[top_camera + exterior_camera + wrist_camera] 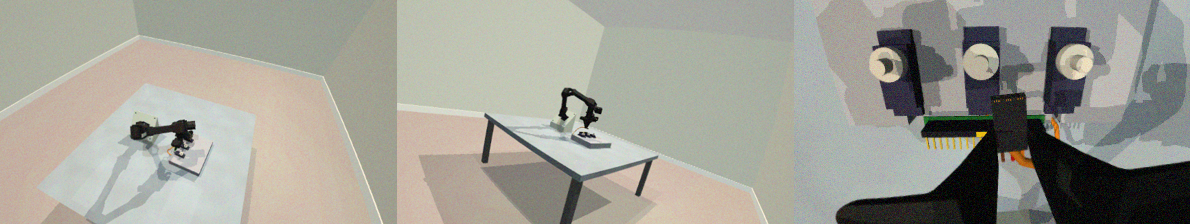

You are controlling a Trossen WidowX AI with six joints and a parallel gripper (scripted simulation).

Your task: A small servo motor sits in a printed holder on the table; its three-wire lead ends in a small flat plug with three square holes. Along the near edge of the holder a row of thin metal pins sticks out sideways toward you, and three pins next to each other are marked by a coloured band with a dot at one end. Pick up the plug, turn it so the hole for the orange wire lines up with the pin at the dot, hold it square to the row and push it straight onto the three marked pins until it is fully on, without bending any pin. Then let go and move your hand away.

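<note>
Now: gripper tip 3 cm past the yellow patch, 2 cm to the right of it and 5 cm above it. From my gripper tip the other things lie so: black pin header (3 cm behind, 2 cm to the left, 6 cm below); holder plate (13 cm ahead, 2 cm to the left, 10 cm below); green strip (3 cm behind, 2 cm to the left, 7 cm below).
</note>
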